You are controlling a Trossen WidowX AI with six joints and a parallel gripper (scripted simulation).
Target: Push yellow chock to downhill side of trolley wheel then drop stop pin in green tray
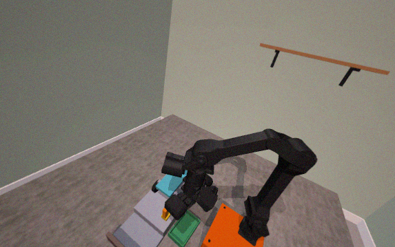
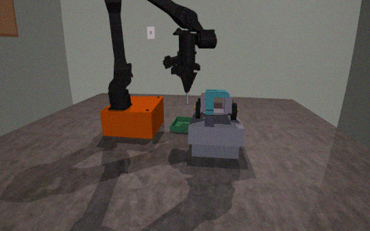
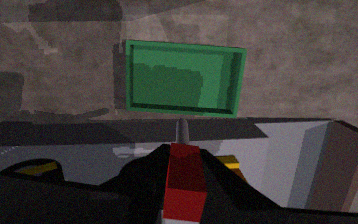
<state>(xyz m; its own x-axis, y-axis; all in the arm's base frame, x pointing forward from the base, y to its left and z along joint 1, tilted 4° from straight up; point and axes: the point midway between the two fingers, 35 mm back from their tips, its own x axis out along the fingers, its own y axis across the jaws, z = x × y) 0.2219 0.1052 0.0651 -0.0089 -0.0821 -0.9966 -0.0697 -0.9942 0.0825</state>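
My gripper tip is now 20 mm past the green tray and 140 mm above it. The rest, counted from my gripper tip: red-headed stop pin (right at my gripper tip); then trolley (110 mm ahead, 70 mm to the right, 20 mm below); then yellow chock (60 mm ahead, 30 mm to the left, 50 mm below).
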